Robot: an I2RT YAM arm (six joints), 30 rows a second.
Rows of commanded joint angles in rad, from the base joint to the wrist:
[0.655, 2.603, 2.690, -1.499, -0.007, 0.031]
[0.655, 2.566, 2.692, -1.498, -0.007, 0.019]
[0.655, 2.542, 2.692, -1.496, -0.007, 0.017]
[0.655, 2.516, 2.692, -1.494, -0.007, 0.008]
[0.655, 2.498, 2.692, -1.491, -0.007, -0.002]
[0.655, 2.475, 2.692, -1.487, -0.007, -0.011]
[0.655, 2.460, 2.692, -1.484, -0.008, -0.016]
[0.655, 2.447, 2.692, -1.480, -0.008, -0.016]
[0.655, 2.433, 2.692, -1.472, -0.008, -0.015]
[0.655, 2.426, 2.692, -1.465, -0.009, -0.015]
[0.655, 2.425, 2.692, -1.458, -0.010, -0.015]
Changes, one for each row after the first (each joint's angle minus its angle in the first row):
[0.000, -0.037, 0.002, 0.001, 0.000, -0.012]
[0.000, -0.061, 0.002, 0.003, 0.000, -0.014]
[0.000, -0.087, 0.002, 0.005, 0.000, -0.023]
[0.000, -0.105, 0.002, 0.008, 0.000, -0.033]
[0.000, -0.128, 0.002, 0.012, 0.000, -0.042]
[0.000, -0.143, 0.002, 0.015, -0.001, -0.047]
[0.000, -0.156, 0.002, 0.019, -0.001, -0.047]
[0.000, -0.170, 0.002, 0.027, -0.001, -0.046]
[0.000, -0.177, 0.002, 0.034, -0.002, -0.046]
[0.000, -0.178, 0.002, 0.041, -0.003, -0.046]

